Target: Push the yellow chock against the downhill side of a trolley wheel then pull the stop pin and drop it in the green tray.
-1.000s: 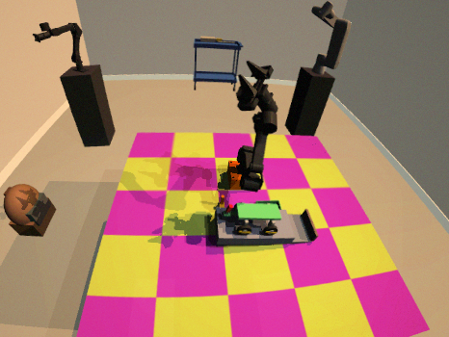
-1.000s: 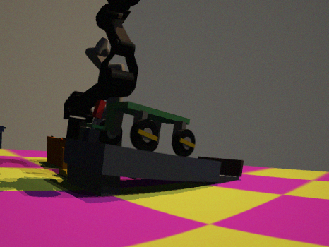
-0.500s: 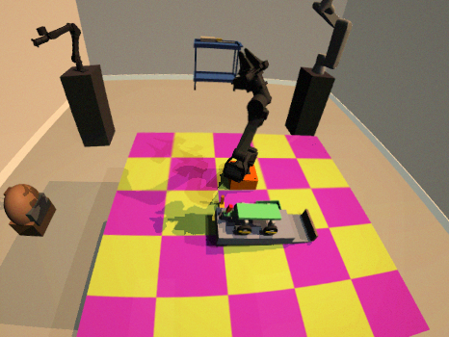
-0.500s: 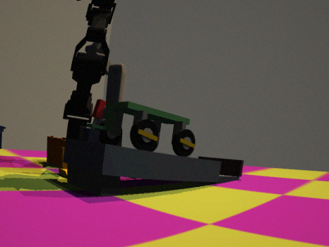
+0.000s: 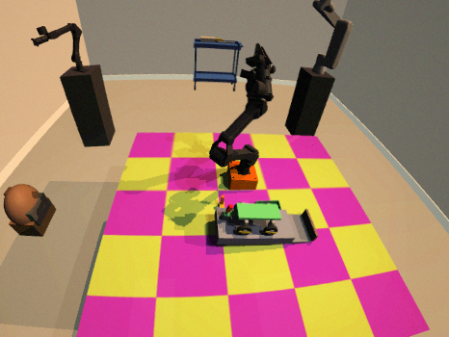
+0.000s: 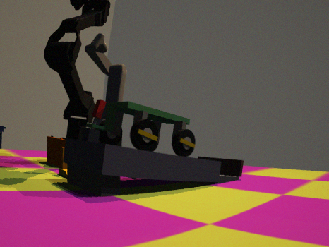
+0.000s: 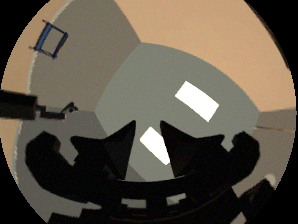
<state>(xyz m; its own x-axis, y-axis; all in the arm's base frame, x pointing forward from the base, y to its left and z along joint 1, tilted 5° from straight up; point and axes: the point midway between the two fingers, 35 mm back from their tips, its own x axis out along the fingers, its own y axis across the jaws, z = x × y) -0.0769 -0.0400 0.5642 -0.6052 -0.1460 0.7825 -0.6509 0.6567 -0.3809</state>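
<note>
My gripper tip is 26 cm short of the yellow chock, 14 cm to the left of it and 65 cm above it. Round my gripper tip: trolley: 40 cm ahead, 3 cm to the right, 56 cm below; green tray: 29 cm ahead, 9 cm to the left, 68 cm below; red-headed stop pin: 38 cm ahead, 14 cm to the right, 54 cm below.
</note>
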